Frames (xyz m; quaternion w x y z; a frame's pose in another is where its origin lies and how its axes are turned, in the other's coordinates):
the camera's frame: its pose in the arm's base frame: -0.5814 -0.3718 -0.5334 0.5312 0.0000 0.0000 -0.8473
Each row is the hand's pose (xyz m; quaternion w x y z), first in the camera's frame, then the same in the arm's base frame.
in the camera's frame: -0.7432 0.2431 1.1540 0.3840 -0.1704 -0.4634 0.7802
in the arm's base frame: -0.0388 0.1912 0.6206 0.8650 -0.4831 -0.1018 0.0891
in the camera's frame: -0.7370 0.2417 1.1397 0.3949 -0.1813 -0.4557 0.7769
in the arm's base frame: -0.0427 0.1863 0.6063 0.8680 -0.4824 -0.0884 0.0781
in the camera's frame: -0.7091 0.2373 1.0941 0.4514 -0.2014 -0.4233 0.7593
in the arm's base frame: -0.0589 0.1631 0.5607 0.8831 -0.4656 -0.0542 0.0209
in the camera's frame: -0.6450 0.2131 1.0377 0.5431 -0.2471 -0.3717 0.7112
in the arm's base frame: -0.1086 0.1159 0.5043 0.8911 -0.4462 0.0119 -0.0824
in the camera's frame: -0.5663 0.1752 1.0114 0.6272 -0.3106 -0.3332 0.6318
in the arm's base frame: -0.1770 0.0616 0.4780 0.8684 -0.4473 0.0862 -0.1958
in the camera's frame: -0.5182 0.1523 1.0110 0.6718 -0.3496 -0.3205 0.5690
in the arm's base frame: -0.2185 0.0283 0.4776 0.8389 -0.4572 0.1260 -0.2669
